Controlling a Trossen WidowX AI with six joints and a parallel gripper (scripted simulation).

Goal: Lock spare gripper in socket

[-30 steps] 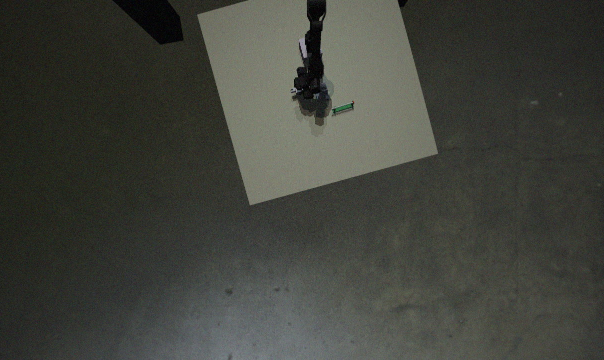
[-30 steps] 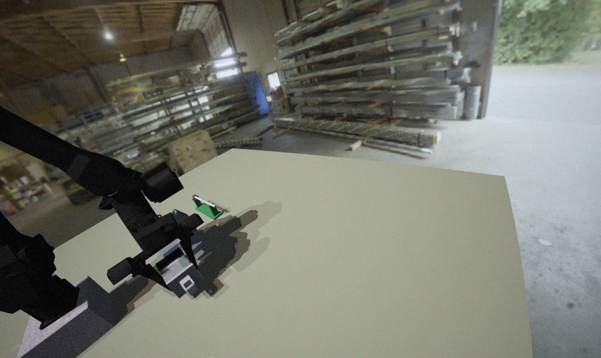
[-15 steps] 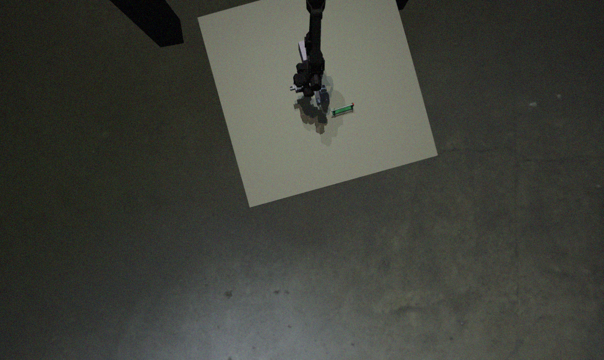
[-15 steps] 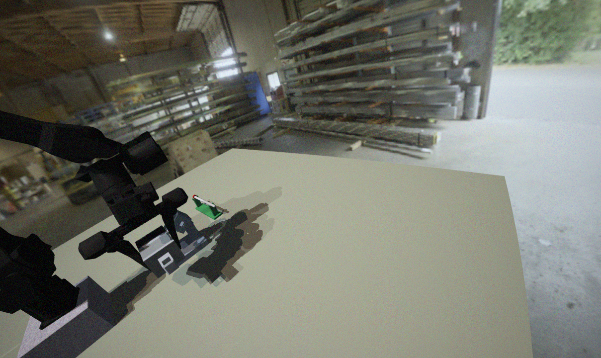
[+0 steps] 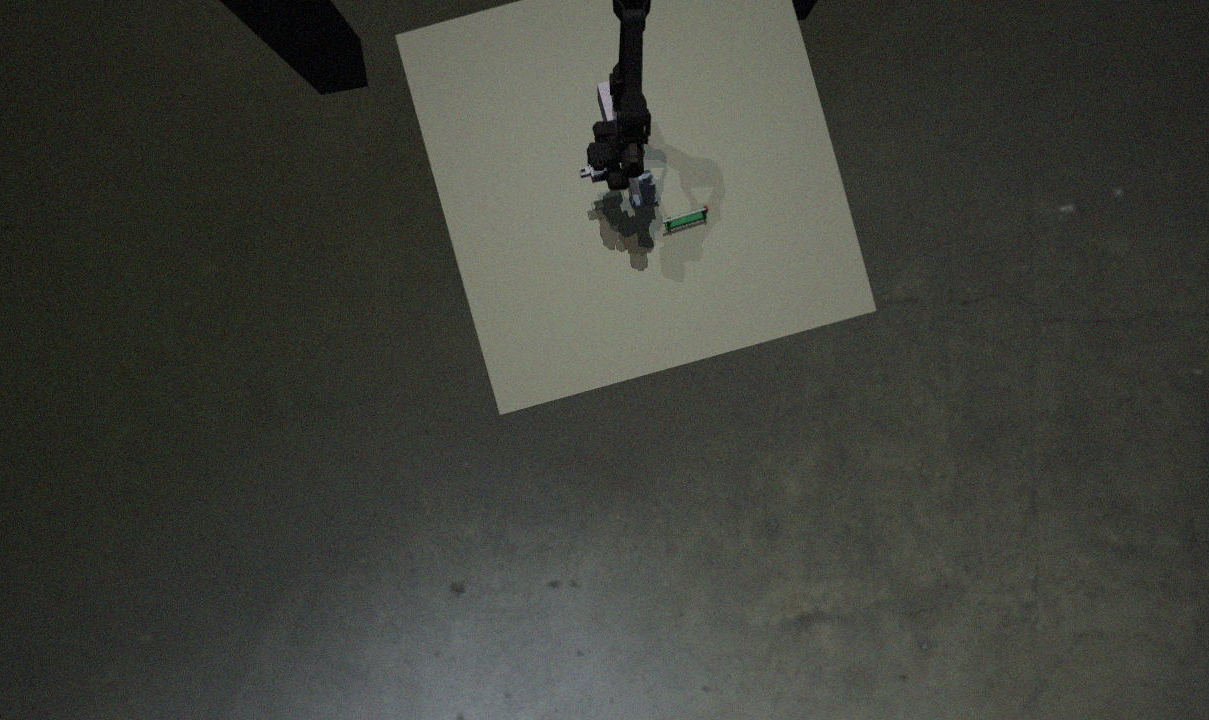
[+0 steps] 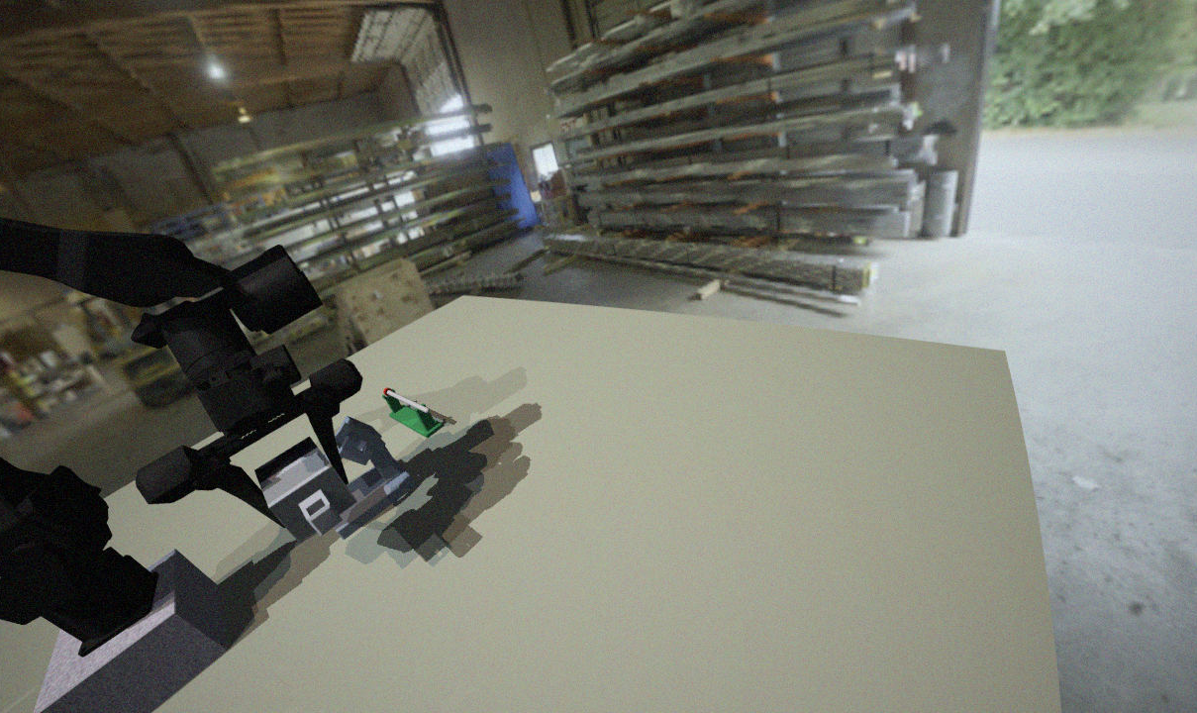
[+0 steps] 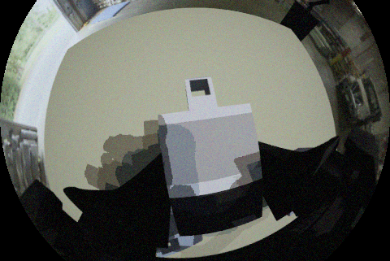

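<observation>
My gripper tip is 40 mm short of the mount, 150 mm to the right of it and 70 mm above it. The rest, counted from my gripper tip: green cradle 150 mm ahead, 270 mm to the left, 90 mm below; then dark grey spare gripper 10 mm above.
</observation>
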